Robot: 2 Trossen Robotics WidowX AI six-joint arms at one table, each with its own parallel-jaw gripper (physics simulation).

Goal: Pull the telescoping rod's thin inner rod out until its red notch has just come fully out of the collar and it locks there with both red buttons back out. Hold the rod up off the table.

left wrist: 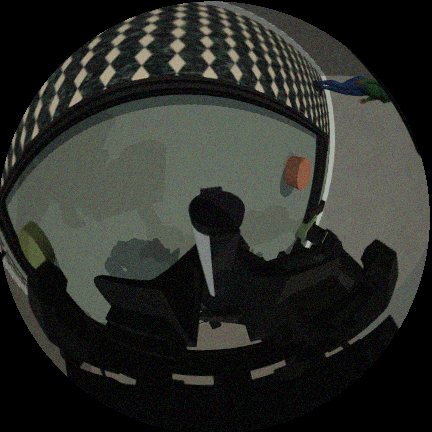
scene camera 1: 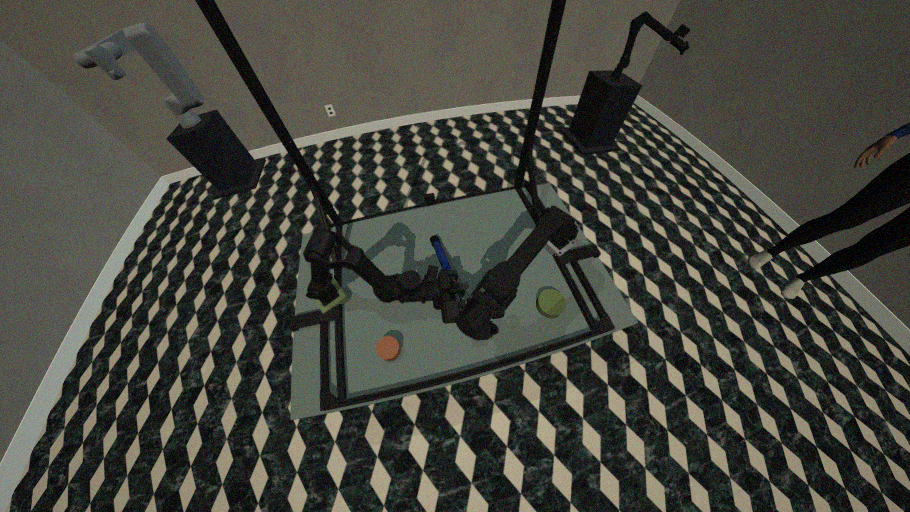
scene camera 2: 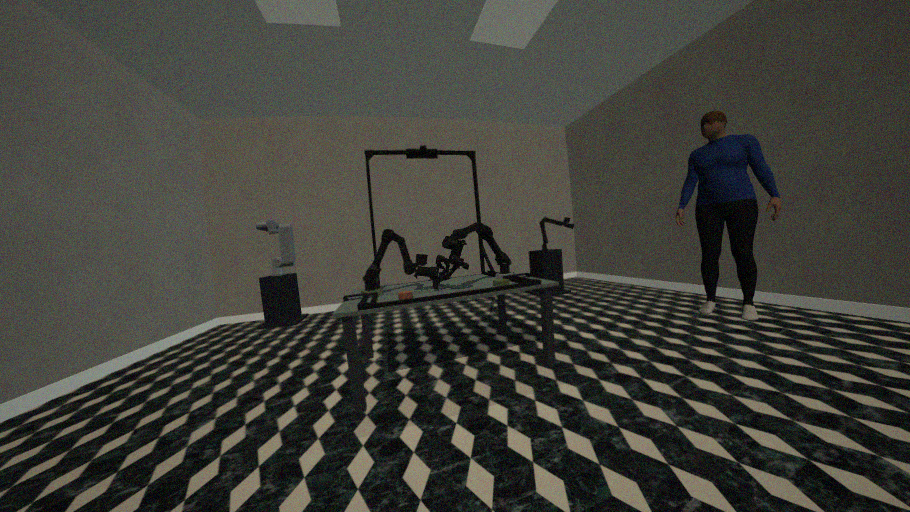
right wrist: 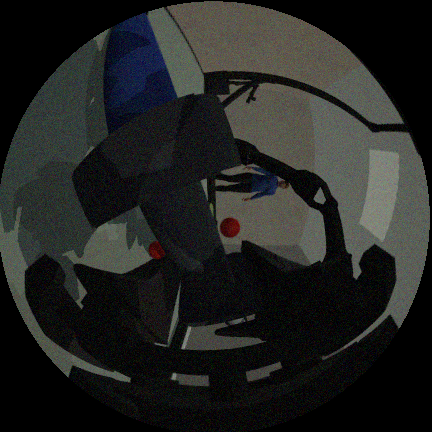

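The rod's blue outer tube slants above the table, its dark collar towards the grippers. In the right wrist view two round red buttons stand out on either side of the collar's narrower part. My right gripper is shut on the collar, which sits turned between its fingers. My left gripper is shut on the thin inner rod, whose dark end points away from the hand. The red notch does not show, and the grippers hide the stretch where rod meets collar.
An orange disc lies near the table's front, left in scene camera 1. A green disc lies at the right. A light green piece is by the right arm's base. Dark frame rails border the table.
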